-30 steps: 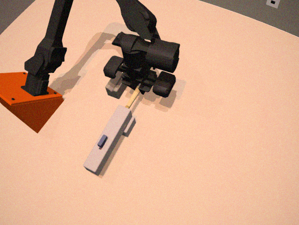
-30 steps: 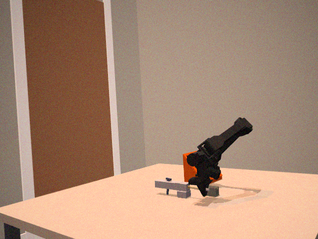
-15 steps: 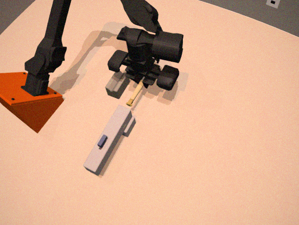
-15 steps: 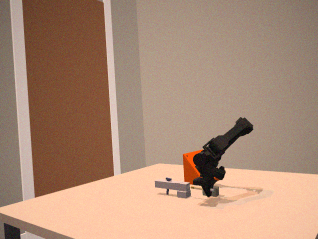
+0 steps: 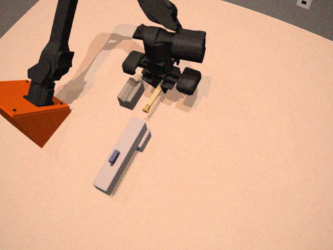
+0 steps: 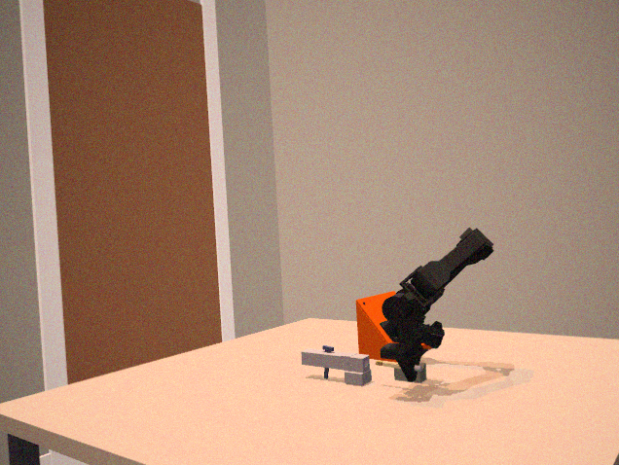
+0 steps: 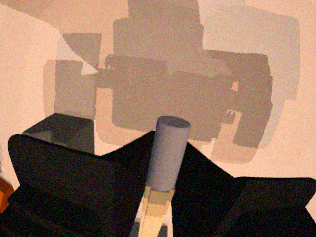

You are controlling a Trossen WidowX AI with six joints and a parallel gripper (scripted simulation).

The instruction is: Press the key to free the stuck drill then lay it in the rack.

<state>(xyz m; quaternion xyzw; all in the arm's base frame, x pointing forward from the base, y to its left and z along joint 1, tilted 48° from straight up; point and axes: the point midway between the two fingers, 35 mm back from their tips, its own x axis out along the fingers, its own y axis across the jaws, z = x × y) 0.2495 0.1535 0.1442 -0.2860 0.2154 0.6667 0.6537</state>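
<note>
Now: the drill 4 cm to the right of my gripper tip and 3 cm above it. From my gripper tip the other things lie so: small blue key: 23 cm to the right, 3 cm above, 2 cm ahead; long grey housing: 20 cm to the right, 2 cm ahead, 2 cm above; grey rack: 7 cm behind, 5 cm to the right.
</note>
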